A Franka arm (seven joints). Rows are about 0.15 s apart.
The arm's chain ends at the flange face. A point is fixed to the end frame.
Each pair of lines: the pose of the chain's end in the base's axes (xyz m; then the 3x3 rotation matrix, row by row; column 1 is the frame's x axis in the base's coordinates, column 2 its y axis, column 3 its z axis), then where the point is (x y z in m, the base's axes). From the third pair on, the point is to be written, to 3 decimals.
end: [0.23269, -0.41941, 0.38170], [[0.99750, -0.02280, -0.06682], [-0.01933, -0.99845, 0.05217], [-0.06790, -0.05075, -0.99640]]
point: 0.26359 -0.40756 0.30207
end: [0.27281, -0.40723, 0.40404], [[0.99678, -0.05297, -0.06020], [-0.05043, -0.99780, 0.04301], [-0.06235, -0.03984, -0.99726]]
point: 0.30445 -0.39721 0.32445
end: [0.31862, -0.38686, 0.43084], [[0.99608, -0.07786, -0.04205], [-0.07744, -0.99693, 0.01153], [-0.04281, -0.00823, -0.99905]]
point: 0.352 -0.380 0.352
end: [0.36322, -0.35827, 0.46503], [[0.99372, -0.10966, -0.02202], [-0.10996, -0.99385, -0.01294], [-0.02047, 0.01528, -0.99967]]
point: 0.398 -0.355 0.386
